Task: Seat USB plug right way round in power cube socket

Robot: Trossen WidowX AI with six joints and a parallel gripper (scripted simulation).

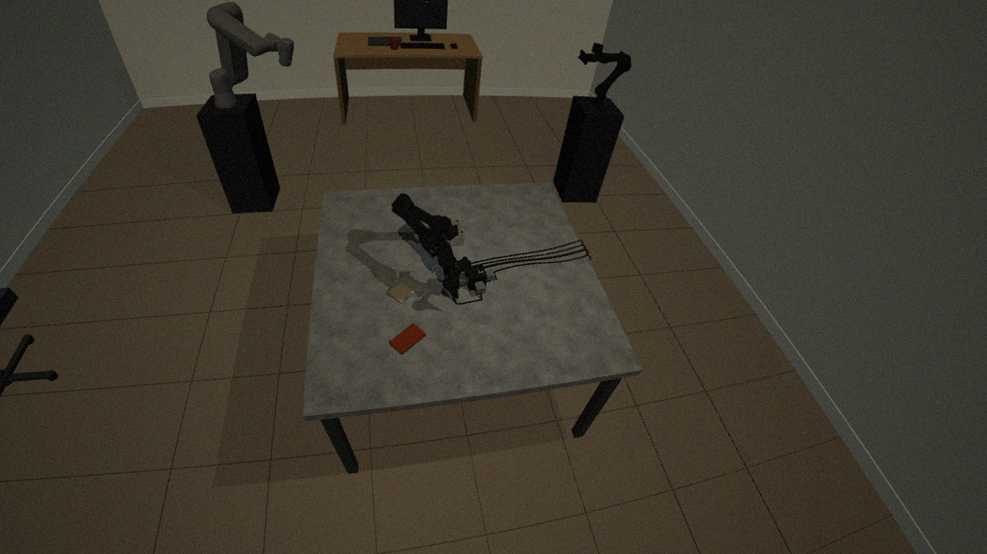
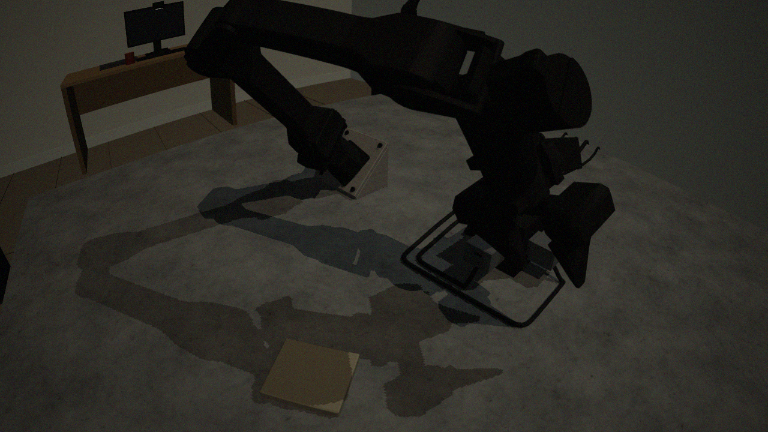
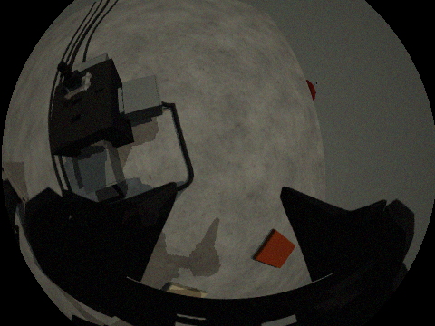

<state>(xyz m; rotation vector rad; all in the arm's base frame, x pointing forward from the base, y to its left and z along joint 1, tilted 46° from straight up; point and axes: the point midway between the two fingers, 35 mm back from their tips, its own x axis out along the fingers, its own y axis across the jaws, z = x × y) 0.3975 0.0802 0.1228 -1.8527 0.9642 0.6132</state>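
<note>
My gripper tip is now 13 cm past the USB plug and 11 cm to the right of it. The rest, counted from my gripper tip: beige pad: 9 cm behind, 23 cm to the right, 8 cm below.
</note>
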